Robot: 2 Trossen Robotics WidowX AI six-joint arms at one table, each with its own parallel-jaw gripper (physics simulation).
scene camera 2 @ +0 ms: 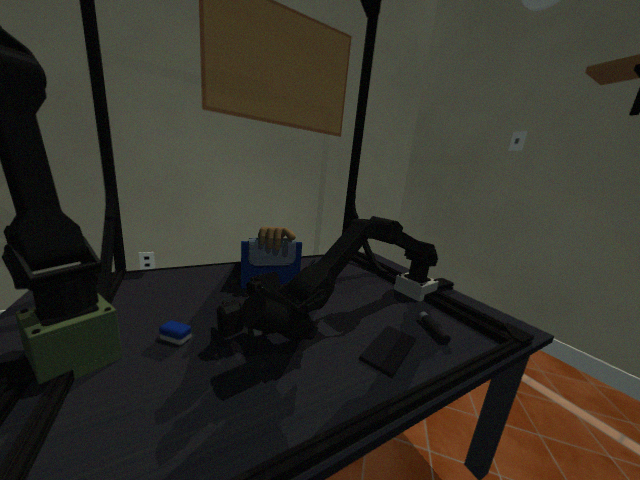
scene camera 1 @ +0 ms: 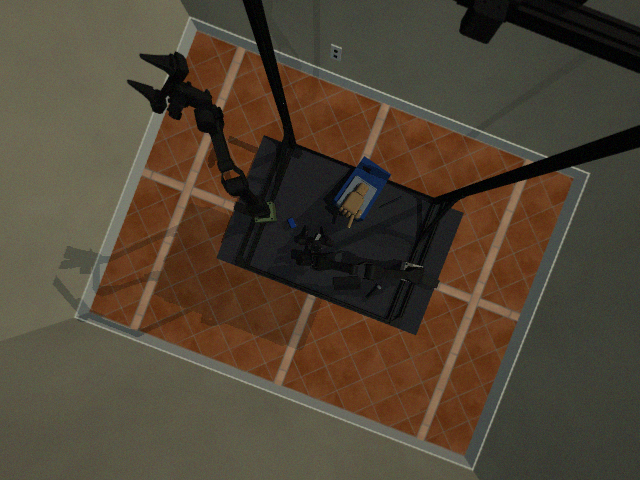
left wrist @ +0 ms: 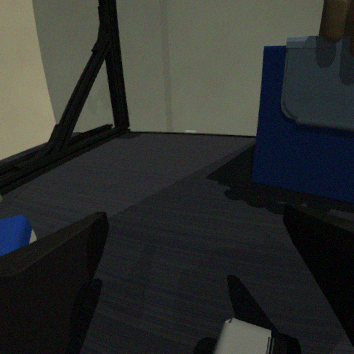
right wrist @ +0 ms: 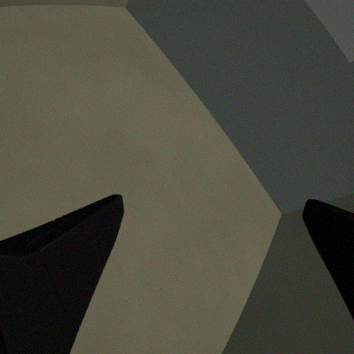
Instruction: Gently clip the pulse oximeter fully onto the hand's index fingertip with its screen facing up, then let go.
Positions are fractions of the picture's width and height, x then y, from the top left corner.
Scene:
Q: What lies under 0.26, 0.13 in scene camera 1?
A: My right gripper.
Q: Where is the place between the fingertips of my right gripper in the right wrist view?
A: At 0.61, 0.58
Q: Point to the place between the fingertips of my left gripper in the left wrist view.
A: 0.56, 0.61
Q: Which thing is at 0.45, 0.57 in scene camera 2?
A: A blue wedge stand.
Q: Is my right gripper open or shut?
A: Open.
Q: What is my right gripper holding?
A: Nothing.

